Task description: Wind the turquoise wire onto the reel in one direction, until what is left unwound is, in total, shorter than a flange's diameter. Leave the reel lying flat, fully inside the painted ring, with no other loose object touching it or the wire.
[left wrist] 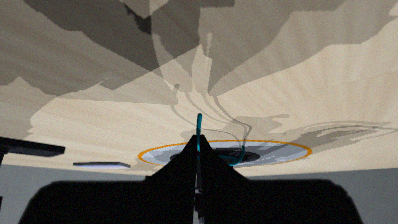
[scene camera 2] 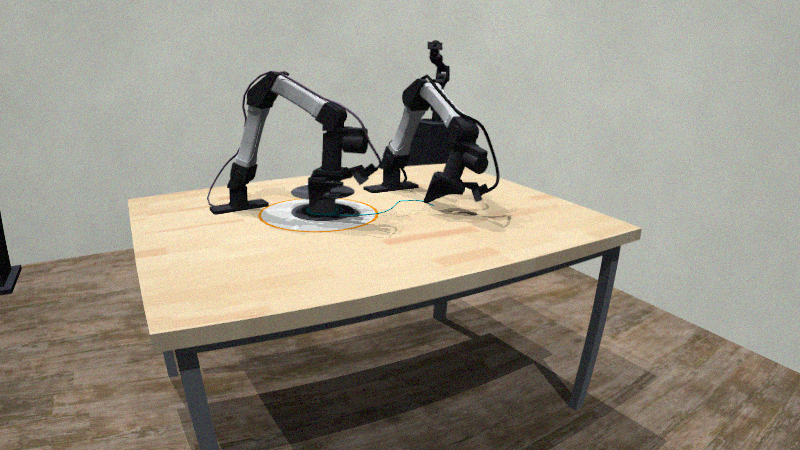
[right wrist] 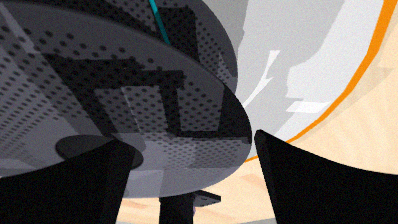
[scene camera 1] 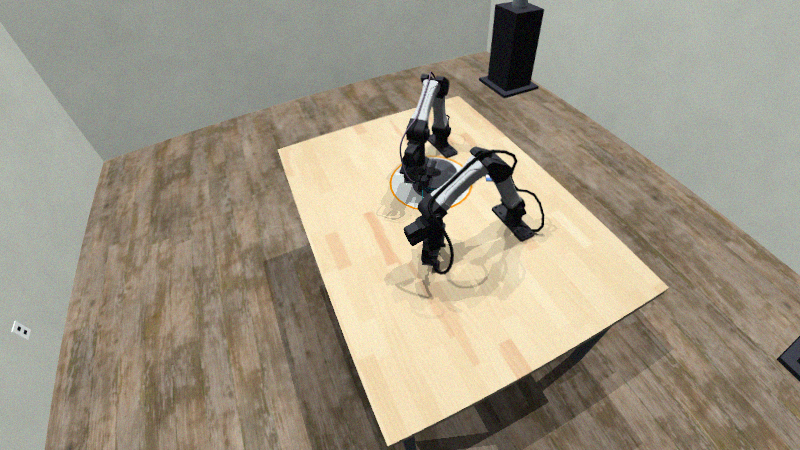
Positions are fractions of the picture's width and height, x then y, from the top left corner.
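Left gripper (scene camera 2: 0.53,0.45), visible also in left wrist view (left wrist: 0.50,0.61). Right gripper (scene camera 2: 0.39,0.45), visible also in right wrist view (right wrist: 0.49,0.60). Dark reel (scene camera 2: 0.41,0.45), and again in right wrist view (right wrist: 0.21,0.35).
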